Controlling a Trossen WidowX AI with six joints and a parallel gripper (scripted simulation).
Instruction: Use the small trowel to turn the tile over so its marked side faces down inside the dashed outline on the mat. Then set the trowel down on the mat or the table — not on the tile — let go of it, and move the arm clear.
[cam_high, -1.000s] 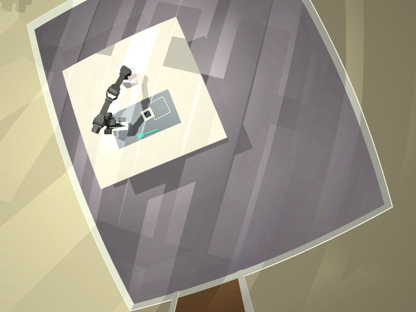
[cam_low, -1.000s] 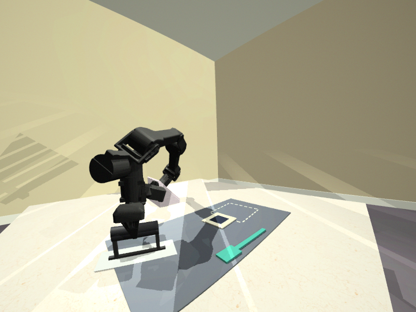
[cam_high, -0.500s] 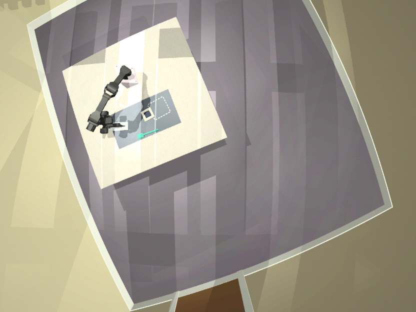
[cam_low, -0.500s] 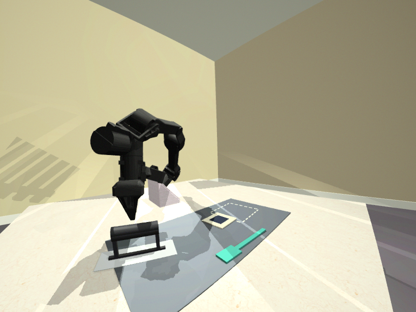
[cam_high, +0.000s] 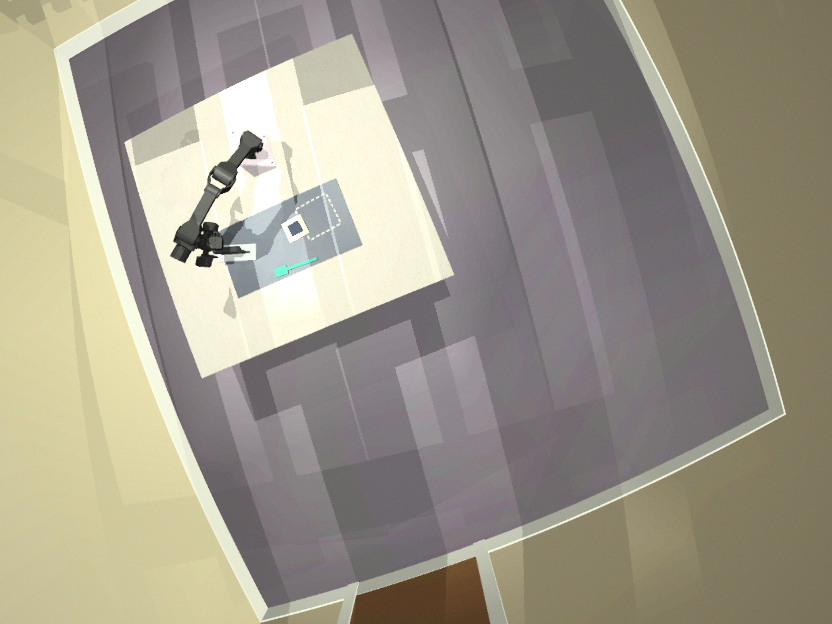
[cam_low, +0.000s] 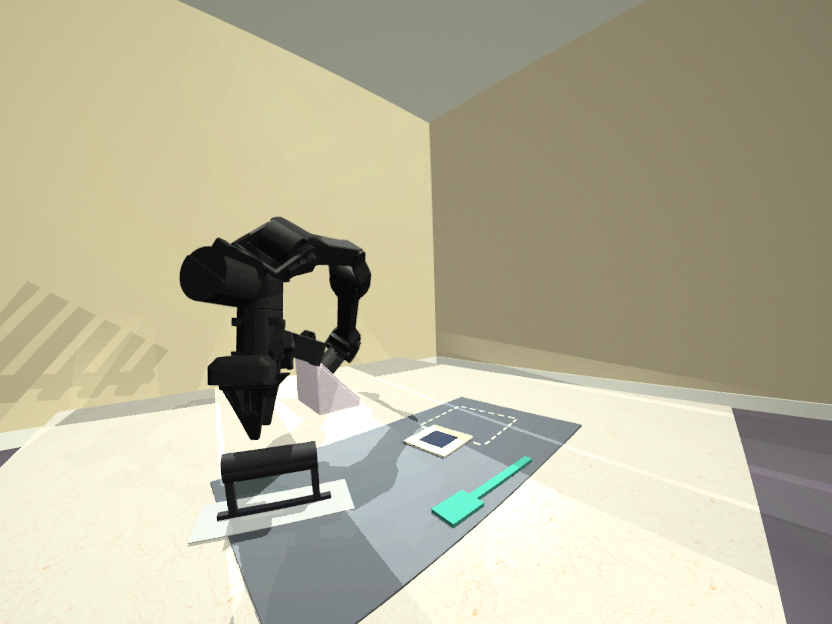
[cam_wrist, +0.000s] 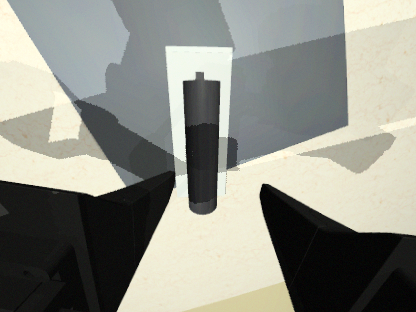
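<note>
Now: the dark mat 3 cm ahead of my gripper tip, 27 cm to the left of it and 14 cm below it. Also, from my gripper tip: teal trowel (17 cm ahead, 24 cm to the left, 11 cm below); then tile (32 cm to the left, 11 cm below).
</note>
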